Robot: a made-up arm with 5 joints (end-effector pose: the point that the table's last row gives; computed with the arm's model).
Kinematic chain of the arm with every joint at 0, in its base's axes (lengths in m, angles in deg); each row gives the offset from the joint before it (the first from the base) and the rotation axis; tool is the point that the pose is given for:
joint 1: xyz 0 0 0.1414 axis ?
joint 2: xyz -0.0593 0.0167 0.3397 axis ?
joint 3: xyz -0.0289 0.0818 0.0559 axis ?
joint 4: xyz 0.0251 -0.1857 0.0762 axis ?
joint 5: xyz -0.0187 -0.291 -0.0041 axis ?
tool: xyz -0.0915 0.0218 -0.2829
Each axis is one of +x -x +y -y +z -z.
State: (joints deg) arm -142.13 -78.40 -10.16 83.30 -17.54
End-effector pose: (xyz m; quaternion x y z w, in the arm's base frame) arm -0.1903 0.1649 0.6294 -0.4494 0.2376 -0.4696 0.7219
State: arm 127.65 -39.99 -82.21 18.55 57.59
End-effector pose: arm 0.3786 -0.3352 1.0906 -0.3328 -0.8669 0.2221 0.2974
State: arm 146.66 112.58 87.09 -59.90 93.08
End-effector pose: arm 0.1095 -0.0886 1.1171 0.9620 -0.2625 -0.0731 0.0178
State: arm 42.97 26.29 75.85 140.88 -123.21
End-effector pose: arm 0.1401 -0.1281 0.3531 -0.3514 -0.5208 -0.6608 0.4106
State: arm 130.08 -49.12 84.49 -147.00 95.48
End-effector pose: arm 0.2936 -0.4354 0.5850 -0.6945 0.2961 0.5896 0.2871
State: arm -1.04 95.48 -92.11 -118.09 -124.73
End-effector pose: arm 0.0497 0.3507 0.4858 0.2960 -0.1845 0.0668 0.9348
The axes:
joint 1: +z
joint 2: +y
joint 3: +x
joint 4: +z
joint 5: -x

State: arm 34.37 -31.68 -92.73 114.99 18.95
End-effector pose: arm 0.1810 0.0056 0.8444 -0.7041 0.2058 0.6306 0.2535
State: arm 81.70 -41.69 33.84 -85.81 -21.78
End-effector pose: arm -0.1396 -0.0761 0.2552 0.5309 0.2426 0.0261 0.8115
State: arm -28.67 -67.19 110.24 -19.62 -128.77
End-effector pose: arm 0.0692 -0.1204 0.2590 -0.8431 -0.0381 -0.4279 0.3236
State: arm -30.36 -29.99 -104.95 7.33 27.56
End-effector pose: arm -0.3563 0.2906 1.0421 -0.8812 0.1713 -0.2859 0.3353
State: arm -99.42 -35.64 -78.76 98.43 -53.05
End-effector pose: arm -0.0040 0.1985 0.7797 0.2026 0.4772 -0.4623 0.7194
